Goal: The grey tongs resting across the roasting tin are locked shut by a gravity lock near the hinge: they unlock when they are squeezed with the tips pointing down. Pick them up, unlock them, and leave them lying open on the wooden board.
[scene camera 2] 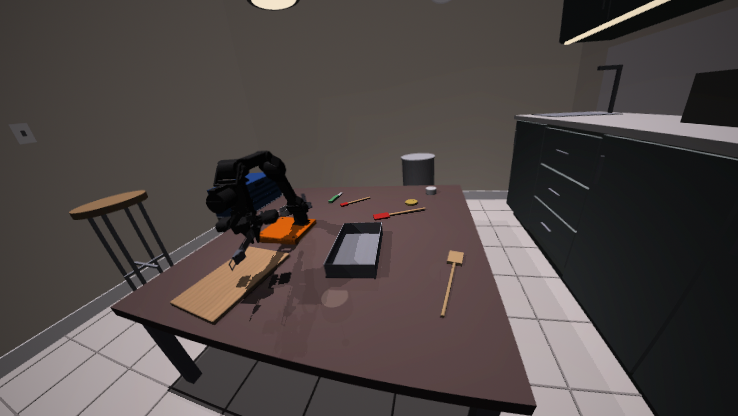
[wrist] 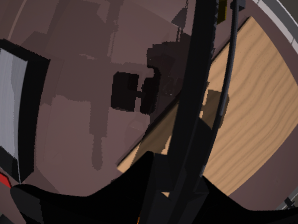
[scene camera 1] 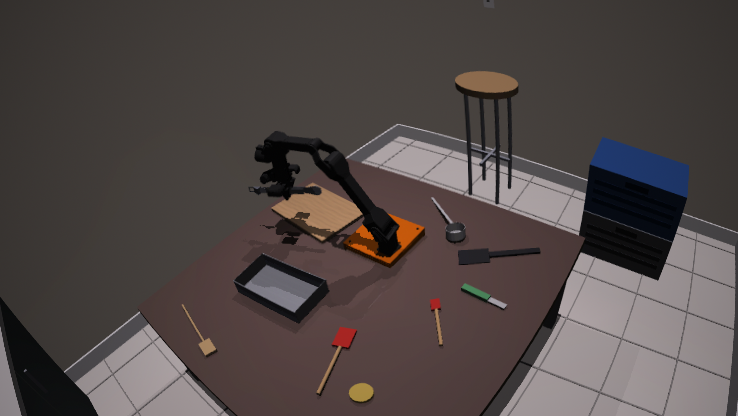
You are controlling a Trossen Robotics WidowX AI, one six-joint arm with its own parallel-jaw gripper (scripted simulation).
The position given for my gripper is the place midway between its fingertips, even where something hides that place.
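Observation:
Wooden board (scene camera 2: 210, 299), (scene camera 1: 323, 216), (wrist: 251, 129) visible. I see a black spatula (scene camera 1: 466, 257); in the wrist view it is out of frame. A roasting tin (scene camera 2: 355, 253) is visible as well. My gripper (scene camera 2: 255, 243), (scene camera 1: 288, 199), (wrist: 163, 159) is also in sight.

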